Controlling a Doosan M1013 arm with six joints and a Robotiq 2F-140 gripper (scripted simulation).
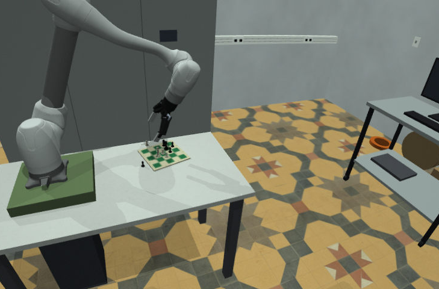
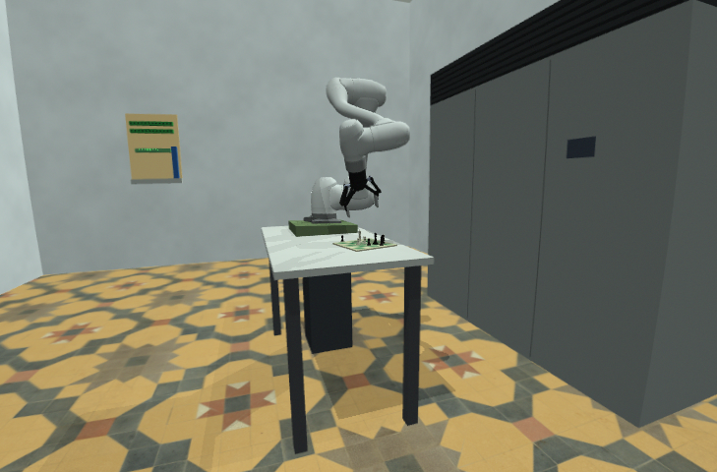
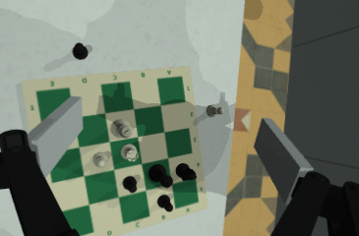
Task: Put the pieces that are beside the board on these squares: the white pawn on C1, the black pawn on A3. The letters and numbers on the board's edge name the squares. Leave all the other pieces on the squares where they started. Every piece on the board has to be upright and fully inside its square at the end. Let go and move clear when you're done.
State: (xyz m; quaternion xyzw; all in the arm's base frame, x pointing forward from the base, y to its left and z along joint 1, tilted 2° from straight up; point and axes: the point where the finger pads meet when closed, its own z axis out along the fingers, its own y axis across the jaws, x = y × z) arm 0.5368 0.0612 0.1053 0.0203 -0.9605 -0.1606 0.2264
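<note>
My hand is 16 cm above the chessboard, 4 cm short of it and 1 cm to the left of it.
</note>
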